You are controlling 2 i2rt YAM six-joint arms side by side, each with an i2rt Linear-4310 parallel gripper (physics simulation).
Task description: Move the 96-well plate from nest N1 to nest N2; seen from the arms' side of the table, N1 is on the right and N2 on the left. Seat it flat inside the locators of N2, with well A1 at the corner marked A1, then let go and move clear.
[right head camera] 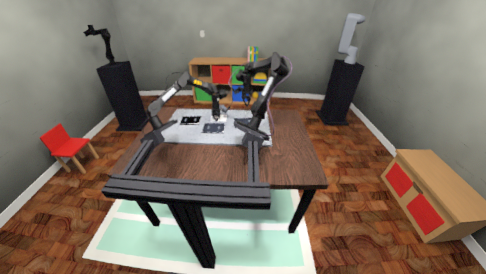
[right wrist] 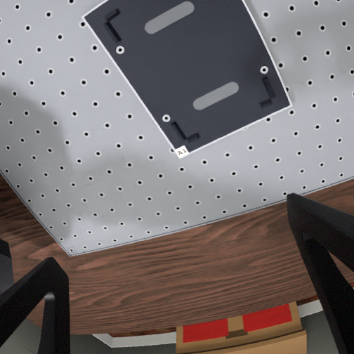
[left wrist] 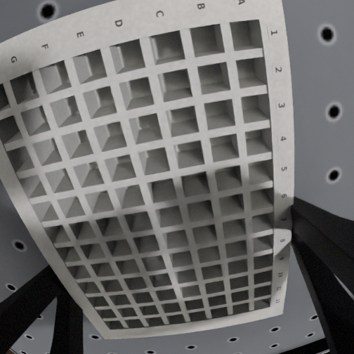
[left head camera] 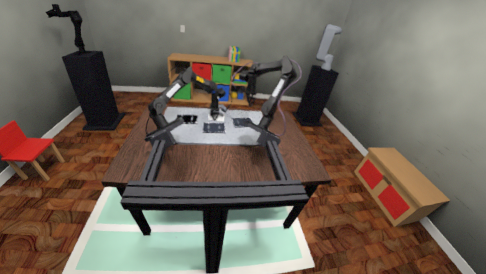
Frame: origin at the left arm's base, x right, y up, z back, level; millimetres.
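Seen in the pictures: left gripper, between the fingertips: point(right head camera: 217, 118) point(left head camera: 214, 117); right gripper, between the fingertips: point(right head camera: 247, 104) point(left head camera: 249, 104); left arm's base, origin of its link: point(right head camera: 159, 128) point(left head camera: 163, 127); right arm's base, origin of its link: point(right head camera: 251, 129).
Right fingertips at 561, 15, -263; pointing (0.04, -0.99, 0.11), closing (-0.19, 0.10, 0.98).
Note:
Offsets run from my right fingertips to a thing's top centre, as dx, dy, dz. Level surfaces: height alone.
The white 96-well plate {-222, -167, -107} point(left head camera: 220, 119) point(right head camera: 223, 119) point(left wrist: 172, 170) is upright-side up at the back middle of the pegboard, behind the middle nest; whether it touches the board is unclear. My left gripper point(left head camera: 215, 117) point(right head camera: 217, 119) point(left wrist: 169, 242) is shut on it, one finger at each long side. Well A1 is at the upper right in the left wrist view. N2 {-454, -165, -81} point(left head camera: 188, 119) point(right head camera: 190, 120), the left dark nest, holds no plate. N1 {-20, -165, -27} point(left head camera: 240, 121) point(right head camera: 242, 121) point(right wrist: 185, 55), the right nest, is empty, its A1 label showing. My right gripper point(left head camera: 251, 101) point(right head camera: 246, 101) point(right wrist: 166, 242) is open and empty, raised high.
A middle dark nest {-256, -165, +41} point(left head camera: 214, 129) point(right head camera: 213, 128) lies nearer the arms than the plate. The perforated pegboard {dy -182} point(left head camera: 190, 137) point(left wrist: 320, 75) point(right wrist: 115, 200) lies on the wooden table {dy -195} point(left head camera: 215, 162) point(right wrist: 175, 280). The right arm's base partly covers N1 in the right head view.

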